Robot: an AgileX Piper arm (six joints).
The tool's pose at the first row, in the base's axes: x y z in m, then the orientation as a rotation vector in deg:
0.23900, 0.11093, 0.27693, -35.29, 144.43, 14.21
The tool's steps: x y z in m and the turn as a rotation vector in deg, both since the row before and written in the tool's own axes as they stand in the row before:
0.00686, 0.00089, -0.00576, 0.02, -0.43, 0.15
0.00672, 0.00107, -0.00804, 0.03, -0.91, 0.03
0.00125, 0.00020, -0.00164, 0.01, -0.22, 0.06
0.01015, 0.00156, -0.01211, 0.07, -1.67, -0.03
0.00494, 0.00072, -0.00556, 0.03, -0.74, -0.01
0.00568, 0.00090, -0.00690, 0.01, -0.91, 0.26
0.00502, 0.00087, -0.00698, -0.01, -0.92, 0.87
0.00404, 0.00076, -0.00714, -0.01, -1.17, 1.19
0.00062, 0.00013, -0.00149, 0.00, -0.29, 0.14
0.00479, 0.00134, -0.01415, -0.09, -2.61, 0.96
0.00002, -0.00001, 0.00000, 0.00, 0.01, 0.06
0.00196, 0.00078, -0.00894, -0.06, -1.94, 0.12
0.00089, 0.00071, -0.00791, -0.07, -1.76, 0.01
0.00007, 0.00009, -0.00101, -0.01, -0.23, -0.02
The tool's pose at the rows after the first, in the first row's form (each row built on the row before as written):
0.23079, 0.10745, 0.27817, -34.98, 144.07, 14.35
0.22154, 0.10353, 0.28134, -34.69, 143.21, 14.55
0.21974, 0.10276, 0.28202, -34.55, 143.02, 14.61
0.20572, 0.09679, 0.28648, -34.11, 141.41, 14.91
0.19902, 0.09394, 0.28816, -33.91, 140.70, 15.04
0.19100, 0.09056, 0.29040, -33.35, 139.92, 15.34
0.18339, 0.08737, 0.29297, -32.06, 139.34, 15.92
0.17638, 0.08441, 0.29614, -30.33, 138.61, 16.68
0.17507, 0.08385, 0.29691, -30.09, 138.38, 16.80
0.16335, 0.07892, 0.30487, -28.30, 136.16, 17.82
0.16334, 0.07891, 0.30486, -28.23, 136.19, 17.85
0.15649, 0.07599, 0.31024, -27.60, 134.35, 18.32
0.15085, 0.07358, 0.31536, -27.16, 132.64, 18.71
0.15014, 0.07327, 0.31602, -27.13, 132.41, 18.75

